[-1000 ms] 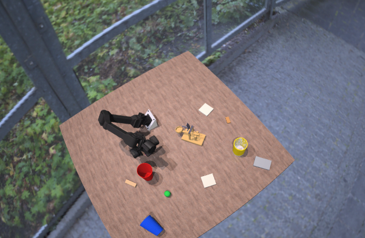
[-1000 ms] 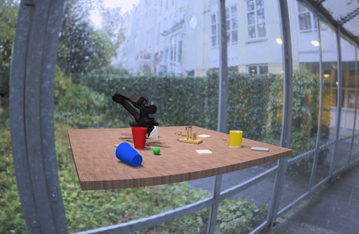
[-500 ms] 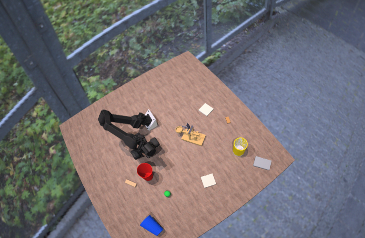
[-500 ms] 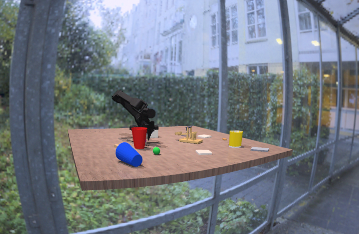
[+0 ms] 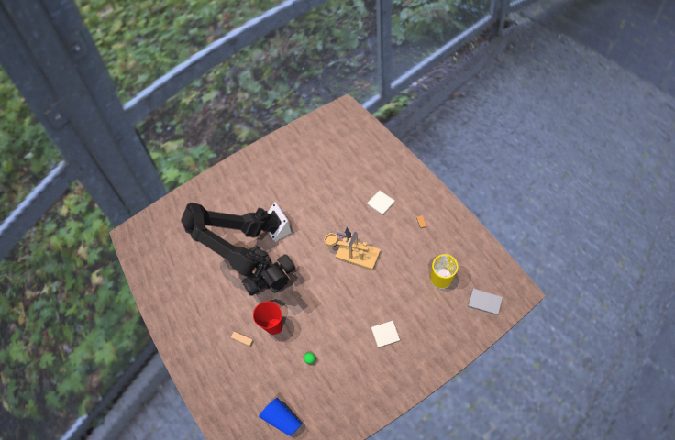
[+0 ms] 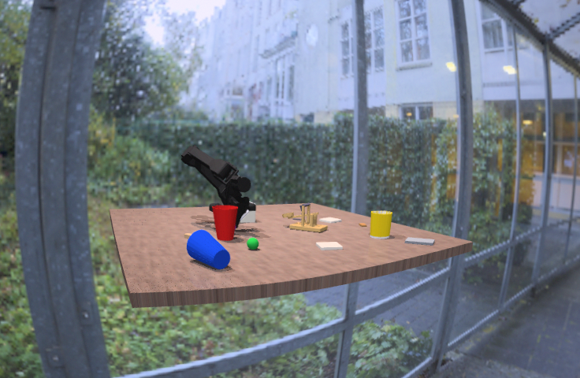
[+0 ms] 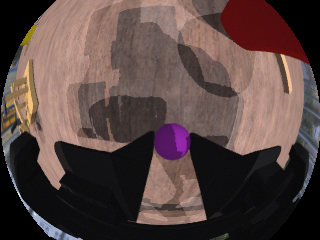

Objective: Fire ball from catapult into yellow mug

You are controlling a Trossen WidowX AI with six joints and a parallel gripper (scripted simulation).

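My gripper tip is 2 cm short of the wooden catapult, 30 cm to the right of it and 4 cm below it. Round my gripper tip: red cup: 14 cm ahead, 7 cm to the right, 2 cm above; green ball: 31 cm ahead, 3 cm to the right, 1 cm above; purple ball: 1 cm above.
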